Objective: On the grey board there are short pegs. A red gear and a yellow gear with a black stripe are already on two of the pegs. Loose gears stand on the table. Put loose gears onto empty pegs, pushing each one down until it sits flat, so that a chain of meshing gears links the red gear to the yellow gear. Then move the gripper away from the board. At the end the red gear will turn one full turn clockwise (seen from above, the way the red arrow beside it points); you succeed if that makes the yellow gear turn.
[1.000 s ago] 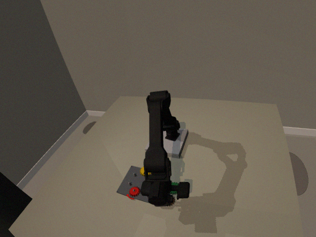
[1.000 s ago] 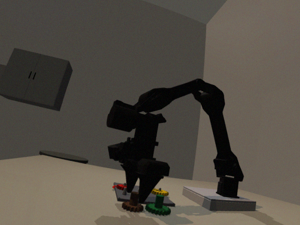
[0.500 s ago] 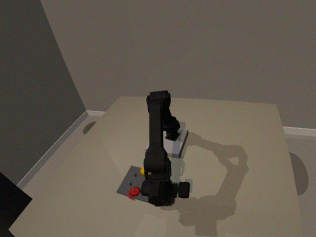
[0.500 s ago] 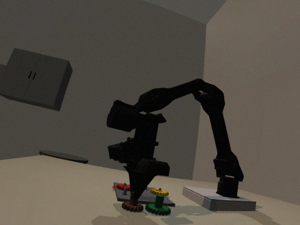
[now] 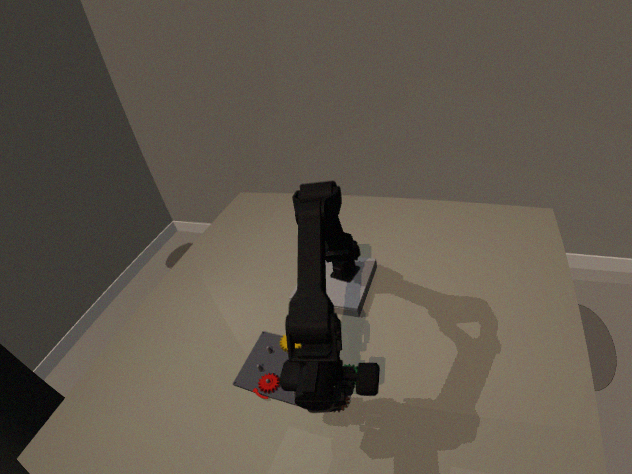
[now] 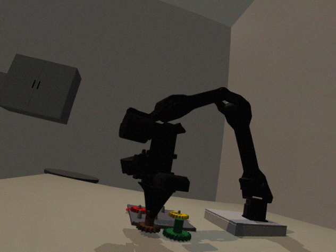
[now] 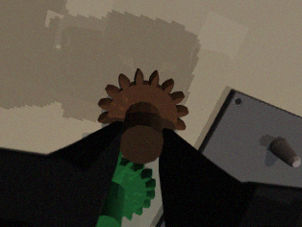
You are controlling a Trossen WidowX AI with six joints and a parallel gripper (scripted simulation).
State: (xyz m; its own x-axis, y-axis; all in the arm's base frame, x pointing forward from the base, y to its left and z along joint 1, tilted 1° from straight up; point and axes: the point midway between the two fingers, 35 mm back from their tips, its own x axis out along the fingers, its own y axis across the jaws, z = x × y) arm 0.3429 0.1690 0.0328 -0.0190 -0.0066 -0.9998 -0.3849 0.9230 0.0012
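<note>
Right now my gripper tip is 3 cm short of the red gear, 16 cm to the left of it and 2 cm above it. From my gripper tip the other things lie so: yellow gear 9 cm behind, 18 cm to the right, 2 cm below; then brown gear 1 cm below; then green gear 7 cm behind, 1 cm to the right, 2 cm below.
</note>
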